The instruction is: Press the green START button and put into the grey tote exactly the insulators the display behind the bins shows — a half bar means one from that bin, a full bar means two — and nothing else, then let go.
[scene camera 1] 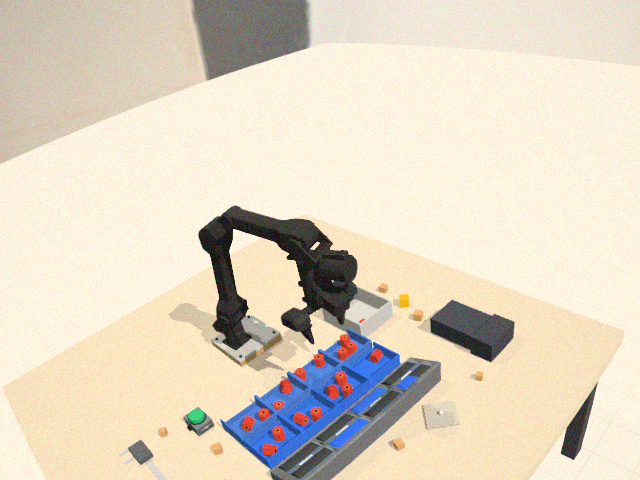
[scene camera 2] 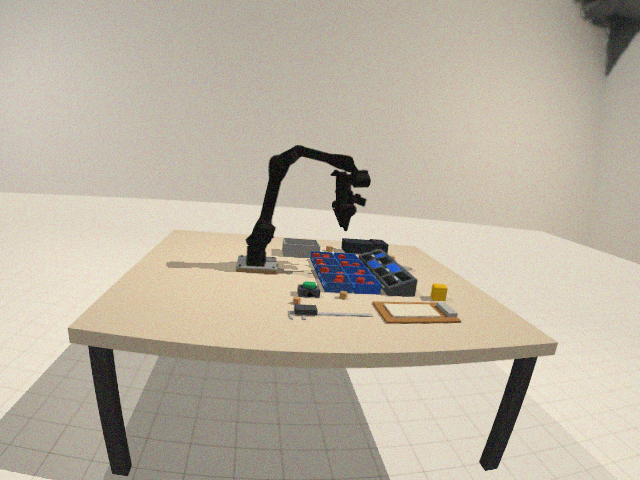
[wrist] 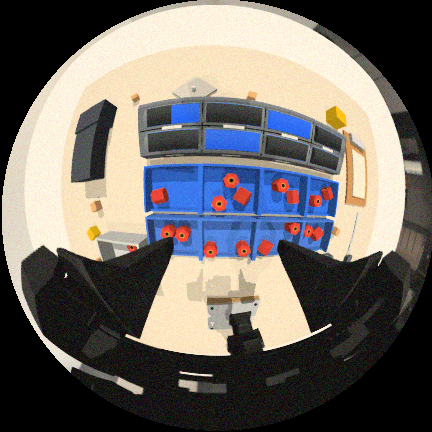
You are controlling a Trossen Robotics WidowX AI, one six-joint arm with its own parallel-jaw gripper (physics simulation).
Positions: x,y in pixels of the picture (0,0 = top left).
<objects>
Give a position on a display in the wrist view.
At 142,130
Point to a dark box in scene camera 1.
485,335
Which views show the gripper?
Scene camera 1, scene camera 2 and the wrist view: all of them.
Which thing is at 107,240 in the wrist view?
A grey tote.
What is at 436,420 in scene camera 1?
A grey plate.
</objects>
